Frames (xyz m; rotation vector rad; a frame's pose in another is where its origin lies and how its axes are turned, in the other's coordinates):
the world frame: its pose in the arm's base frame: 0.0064 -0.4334 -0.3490 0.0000 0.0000 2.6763
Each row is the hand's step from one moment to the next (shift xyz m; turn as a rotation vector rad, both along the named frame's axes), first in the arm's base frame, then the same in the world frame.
Working: the arm's base frame: its pose in the world frame: 0.2002 -0.3845 0.3490 0.0000 0.0000 -2.6763

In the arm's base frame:
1: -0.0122 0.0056 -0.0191 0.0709 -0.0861 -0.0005
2: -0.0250 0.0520 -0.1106 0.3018 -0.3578 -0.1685
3: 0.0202 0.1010 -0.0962 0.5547 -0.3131 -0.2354
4: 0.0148 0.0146 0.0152 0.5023 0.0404 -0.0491
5: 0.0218 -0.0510 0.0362 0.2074 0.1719 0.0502
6: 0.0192 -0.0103 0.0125 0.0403 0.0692 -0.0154
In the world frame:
1: 0.0134 0.0005 -0.0191 -0.1020 0.0451 -0.0005
2: 0.0457 -0.0353 -0.1106 -0.4303 0.1843 -0.1685
3: 0.0273 -0.0993 -0.0962 -0.6362 0.0309 -0.2354
4: -0.0067 -0.0197 0.0152 -0.4308 -0.2615 -0.0491
5: -0.0424 0.0358 0.0362 -0.1082 -0.2467 0.0502
6: -0.0218 0.0006 0.0125 -0.0050 -0.0799 -0.0154

